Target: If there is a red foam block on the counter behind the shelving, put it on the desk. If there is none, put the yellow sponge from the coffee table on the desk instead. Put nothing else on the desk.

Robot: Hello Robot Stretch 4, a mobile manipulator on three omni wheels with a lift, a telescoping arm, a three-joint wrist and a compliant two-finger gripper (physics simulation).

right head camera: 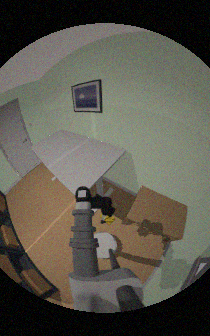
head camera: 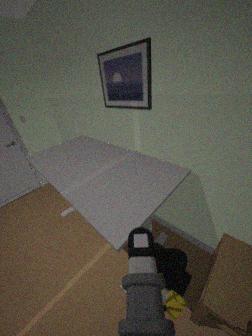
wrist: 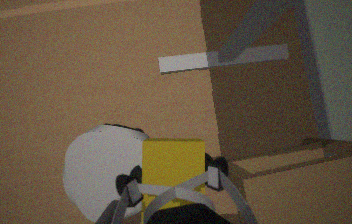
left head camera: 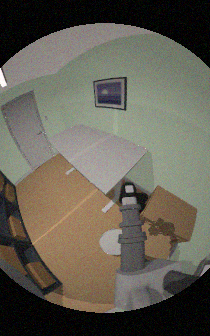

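Where they show: gripper, between the fingertips: (right head camera: pixel 105 217) (head camera: pixel 166 297) (wrist: pixel 172 171); robot's base, origin of its link: (right head camera: pixel 102 244) (wrist: pixel 119 165) (left head camera: pixel 113 241).
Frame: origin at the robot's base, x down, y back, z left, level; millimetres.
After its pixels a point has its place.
The yellow sponge (head camera: pixel 175 304) @(z -109, x -851, y -234 mm) (right head camera: pixel 109 219) @(z -111, x -850, y -234 mm) (wrist: pixel 173 159) @(z -73, x -851, y -281 mm) is between the two fingers of my gripper (wrist: pixel 172 171) @(z -87, x -808, y -264 mm), which is shut on it. In the wrist view the sponge hangs above the wooden floor. The desk (head camera: pixel 115 185) @(z 147, x -922, y -827 mm) (left head camera: pixel 95 160) @(z 205, x -922, y -755 mm) (right head camera: pixel 75 160) @(z 172, x -922, y -829 mm) is a pale grey top by the green wall, beyond the arm. In the head camera view the gripper and sponge are to the right of its near corner, not over the top. The desk top does not show in the wrist view. No red foam block or counter shows.
A white round object (left head camera: pixel 111 242) @(z 37, x -187, y 9 mm) (right head camera: pixel 106 245) @(z -65, x -187, y 11 mm) (wrist: pixel 102 170) @(z 32, x -187, y 7 mm) is below the arm. A brown box-like piece (head camera: pixel 230 280) @(z -548, x -422, y -428 mm) (left head camera: pixel 172 207) @(z -828, x -422, y -341 mm) (right head camera: pixel 162 210) @(z -860, x -422, y -276 mm) stands at the right by the wall. Dark shelving with brown boxes is at the left edge of both side head views. A white bar (wrist: pixel 182 63) lies low near the desk.
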